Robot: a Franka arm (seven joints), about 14 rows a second.
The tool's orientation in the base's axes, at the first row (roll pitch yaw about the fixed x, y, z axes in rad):
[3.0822 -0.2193 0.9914]
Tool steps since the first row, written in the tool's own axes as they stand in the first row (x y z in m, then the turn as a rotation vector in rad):
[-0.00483 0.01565 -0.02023 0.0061 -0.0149 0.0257]
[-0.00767 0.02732 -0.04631 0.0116 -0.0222 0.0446]
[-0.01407 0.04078 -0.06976 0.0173 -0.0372 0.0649]
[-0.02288 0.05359 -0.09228 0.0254 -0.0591 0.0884]
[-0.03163 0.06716 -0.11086 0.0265 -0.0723 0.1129]
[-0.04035 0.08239 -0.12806 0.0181 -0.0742 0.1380]
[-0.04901 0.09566 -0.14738 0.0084 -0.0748 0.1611]
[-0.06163 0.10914 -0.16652 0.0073 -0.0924 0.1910]
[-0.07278 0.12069 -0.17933 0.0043 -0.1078 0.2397]
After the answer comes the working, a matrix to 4 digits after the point.
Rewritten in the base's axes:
[0.00697 -0.01569 0.01957 -0.0047 0.0171 -0.0246]
[0.01072 -0.02840 0.04504 -0.0047 0.0285 -0.0422]
[0.01450 -0.04463 0.06727 -0.0106 0.0445 -0.0616]
[0.01660 -0.06233 0.08804 -0.0205 0.0669 -0.0840]
[0.02003 -0.07981 0.10502 -0.0267 0.0788 -0.1084]
[0.02509 -0.09799 0.12077 -0.0285 0.0767 -0.1348]
[0.02819 -0.11534 0.13848 -0.0303 0.0726 -0.1595]
[0.02939 -0.13601 0.15516 -0.0404 0.0860 -0.1899]
[0.03084 -0.15347 0.16589 -0.0466 0.0994 -0.2389]

The tool's axes in the first row as the columns of a matrix, in the base's axes (rounded; the answer above uses it unrounded):
[0.5344 0.8282 0.1686]
[0.8168 -0.5574 0.1492]
[0.2175 0.0579 -0.9743]

